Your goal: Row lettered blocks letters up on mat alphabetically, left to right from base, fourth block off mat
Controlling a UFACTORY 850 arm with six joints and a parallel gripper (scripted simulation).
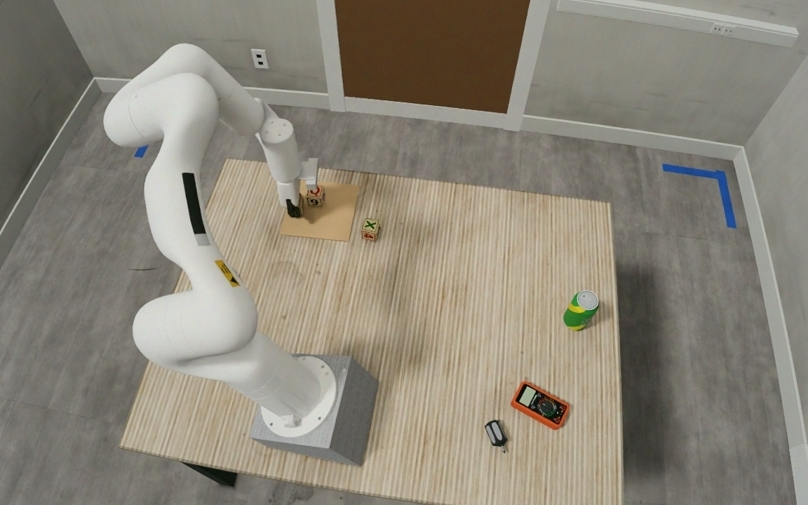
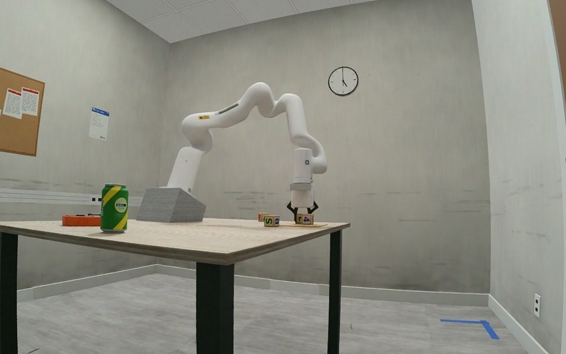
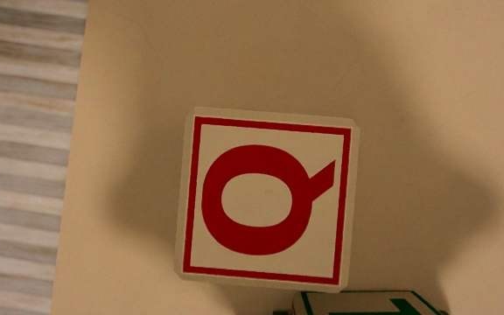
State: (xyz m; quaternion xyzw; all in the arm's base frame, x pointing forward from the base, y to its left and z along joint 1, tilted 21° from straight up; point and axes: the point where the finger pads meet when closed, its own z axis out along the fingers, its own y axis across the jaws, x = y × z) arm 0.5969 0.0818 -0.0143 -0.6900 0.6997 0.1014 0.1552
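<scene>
Right now my hand is right at the G block. The rest, counted from my hand: tan mat: 70 mm to the right, 20 mm below; then Q block: 30 mm ahead, 60 mm to the right; then X block: 90 mm behind, 220 mm to the right.
</scene>
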